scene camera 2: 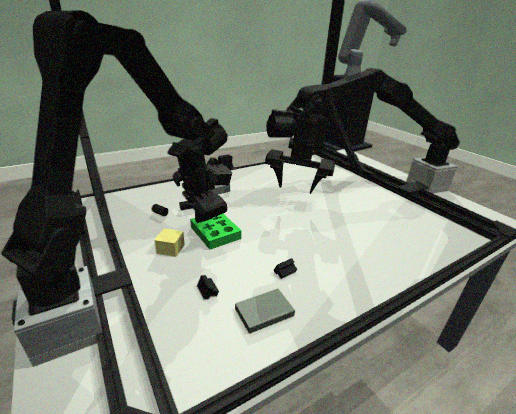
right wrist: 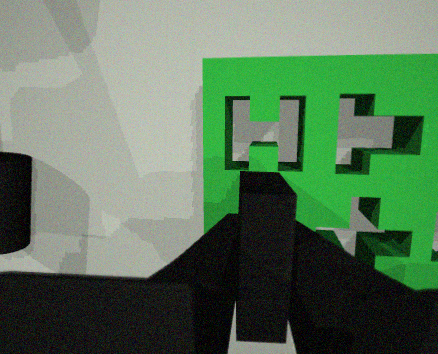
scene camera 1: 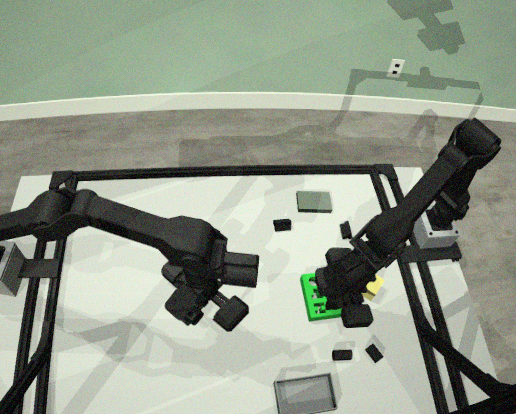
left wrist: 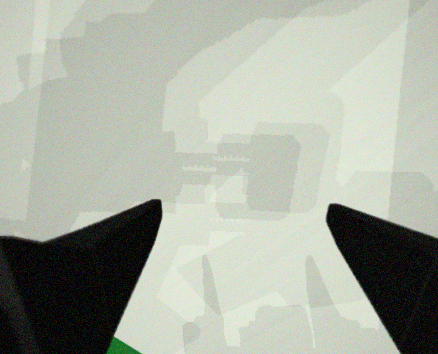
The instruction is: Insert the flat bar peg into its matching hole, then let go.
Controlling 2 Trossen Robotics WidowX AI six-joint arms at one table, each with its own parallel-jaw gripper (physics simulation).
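Observation:
The green hole board (scene camera 1: 306, 300) (scene camera 2: 215, 241) (right wrist: 320, 75) lies on the table. An H-shaped, a T-shaped and a cross-shaped hole show in the right wrist view; the flat bar's matching hole cannot be made out. My right gripper (scene camera 1: 345, 287) (scene camera 2: 212, 200) (right wrist: 257, 227) is shut on the black flat bar peg (right wrist: 265, 280) over the board. In the right wrist view the peg's end appears just below the H-shaped hole; its height over the board is unclear. My left gripper (scene camera 1: 207, 310) (scene camera 2: 296, 190) (left wrist: 243, 209) is open and empty, above the table, apart from the board.
A yellow cube (scene camera 1: 374, 287) (scene camera 2: 169, 242) sits beside the board. Black pegs (scene camera 1: 282, 224) (scene camera 1: 346, 230) (scene camera 1: 342, 354) (scene camera 1: 374, 353) (scene camera 2: 285, 268) (scene camera 2: 207, 287) (scene camera 2: 159, 209) lie around it. A grey-green block (scene camera 1: 314, 201) (scene camera 2: 265, 310) and a grey tray (scene camera 1: 276, 397) are farther off.

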